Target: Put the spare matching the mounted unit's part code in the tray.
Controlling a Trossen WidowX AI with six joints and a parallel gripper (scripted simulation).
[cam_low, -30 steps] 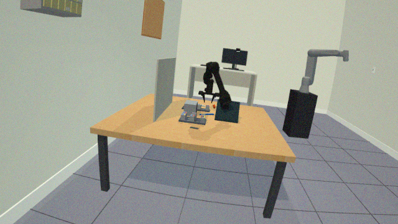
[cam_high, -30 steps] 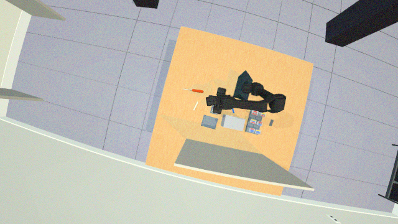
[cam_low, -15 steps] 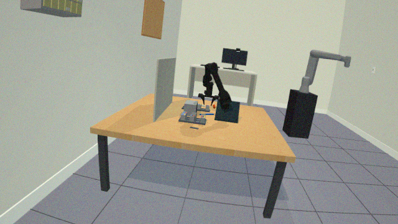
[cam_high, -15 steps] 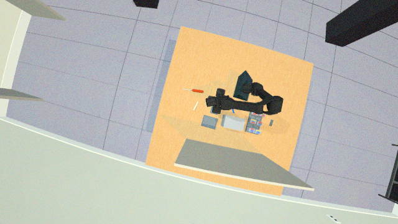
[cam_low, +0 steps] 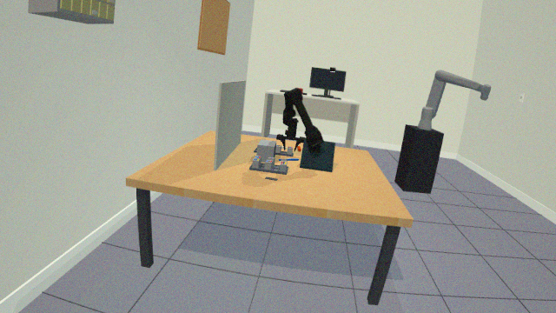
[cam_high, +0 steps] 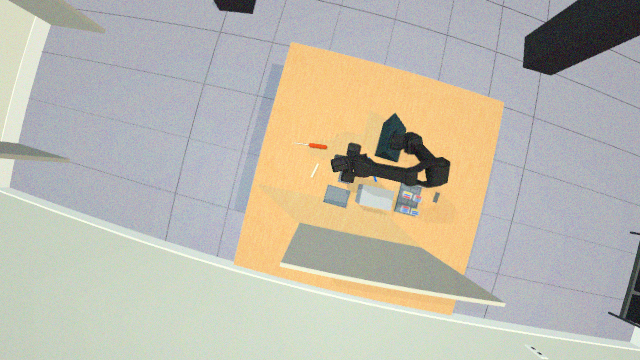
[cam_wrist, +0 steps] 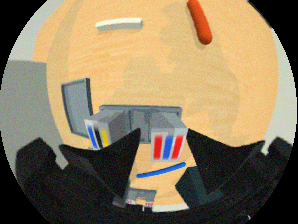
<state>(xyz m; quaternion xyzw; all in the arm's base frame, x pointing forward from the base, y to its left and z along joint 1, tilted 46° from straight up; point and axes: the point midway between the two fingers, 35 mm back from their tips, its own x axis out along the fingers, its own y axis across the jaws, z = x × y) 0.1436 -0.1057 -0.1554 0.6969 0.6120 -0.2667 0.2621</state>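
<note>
The grey tray lies 18 cm ahead of my gripper tip, 3 cm to the right of it and 2 cm below it. The rest, counted from my gripper tip: blue pen: 14 cm to the left, 2 cm below; mounted unit: 14 cm ahead, 17 cm to the left, 3 cm above; upright grey panel: 37 cm ahead, 15 cm to the left, 20 cm above.
</note>
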